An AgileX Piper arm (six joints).
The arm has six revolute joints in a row. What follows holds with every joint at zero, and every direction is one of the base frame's.
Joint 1 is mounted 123 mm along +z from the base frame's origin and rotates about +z.
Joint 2 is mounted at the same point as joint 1 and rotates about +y.
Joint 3 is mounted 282.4 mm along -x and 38.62 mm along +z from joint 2 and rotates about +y.
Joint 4 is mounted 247.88 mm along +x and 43.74 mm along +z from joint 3 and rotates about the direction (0.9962, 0, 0.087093).
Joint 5 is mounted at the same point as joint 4 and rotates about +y.
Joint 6 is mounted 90.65 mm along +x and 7.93 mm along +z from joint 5 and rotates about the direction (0.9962, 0, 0.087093).
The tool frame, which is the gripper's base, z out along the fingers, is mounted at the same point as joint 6; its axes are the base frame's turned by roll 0, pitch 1.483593 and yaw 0 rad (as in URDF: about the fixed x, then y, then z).
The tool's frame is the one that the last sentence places.
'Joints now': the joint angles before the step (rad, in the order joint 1, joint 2, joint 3, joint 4, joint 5, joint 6). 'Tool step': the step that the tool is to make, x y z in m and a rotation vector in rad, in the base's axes. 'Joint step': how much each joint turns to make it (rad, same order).
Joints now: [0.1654 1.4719 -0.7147 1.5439 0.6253 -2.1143]
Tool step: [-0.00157 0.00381 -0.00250 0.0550 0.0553 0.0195]
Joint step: [0.0000 0.0157 0.0000 0.0001 0.0557 0.0466]
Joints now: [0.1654 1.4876 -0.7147 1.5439 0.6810 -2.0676]
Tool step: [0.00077 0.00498 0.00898 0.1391 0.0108 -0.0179]
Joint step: [0.0000 0.0000 0.0000 0.1297 0.0746 -0.0143]
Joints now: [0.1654 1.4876 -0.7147 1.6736 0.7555 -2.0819]
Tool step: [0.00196 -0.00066 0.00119 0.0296 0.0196 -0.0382]
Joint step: [0.0000 0.0000 0.0000 0.0350 -0.0107 0.0195]
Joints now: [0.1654 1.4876 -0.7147 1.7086 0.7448 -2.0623]
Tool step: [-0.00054 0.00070 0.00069 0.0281 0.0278 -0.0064]
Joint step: [0.0000 0.0000 0.0000 0.0025 0.0122 0.0362]
